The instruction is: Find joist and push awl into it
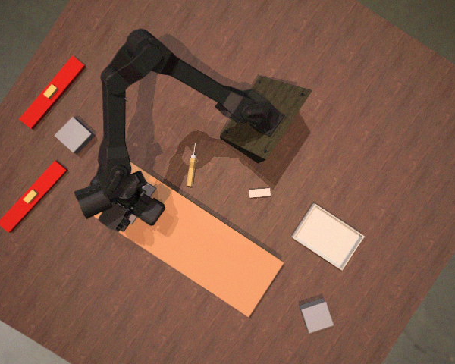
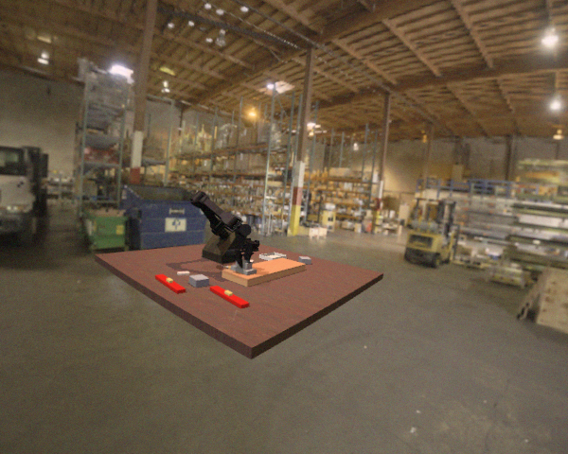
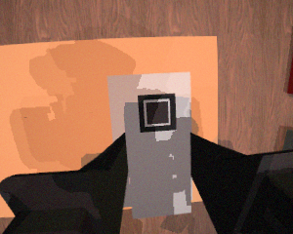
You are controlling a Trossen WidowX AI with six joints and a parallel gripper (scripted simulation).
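Now: gripper tip 51 cm to the right of the white tray, 24 cm past it and 5 cm above it. The rest, counted from my gripper tip: grey stud finder 2 cm above, 1 cm ahead; then awl 19 cm behind, 7 cm to the left, 6 cm below.
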